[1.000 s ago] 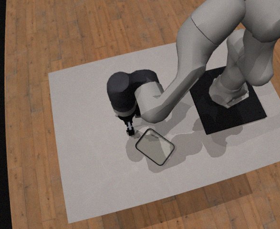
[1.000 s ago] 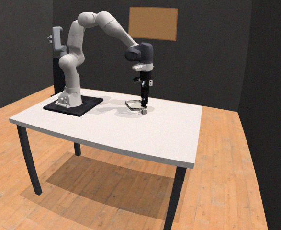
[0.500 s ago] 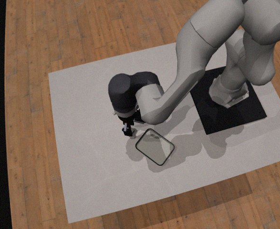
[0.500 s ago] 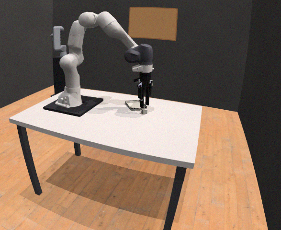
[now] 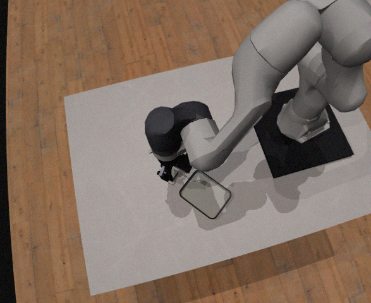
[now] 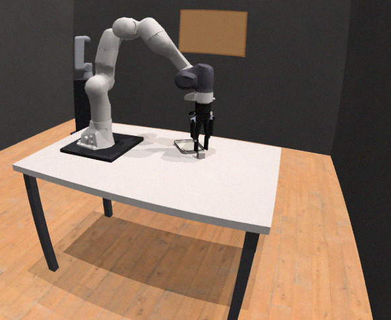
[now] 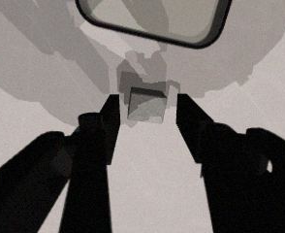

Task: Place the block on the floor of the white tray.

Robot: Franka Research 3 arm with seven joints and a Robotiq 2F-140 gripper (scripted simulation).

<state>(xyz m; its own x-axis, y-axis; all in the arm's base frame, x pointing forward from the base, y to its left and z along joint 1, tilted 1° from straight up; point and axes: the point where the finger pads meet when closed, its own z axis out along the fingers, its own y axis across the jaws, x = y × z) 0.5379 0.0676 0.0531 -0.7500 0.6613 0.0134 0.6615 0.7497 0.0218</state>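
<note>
Right now my hand is 6 cm above the grey block. Also, from my hand: white tray: 11 cm to the left, 9 cm behind, 6 cm below.
</note>
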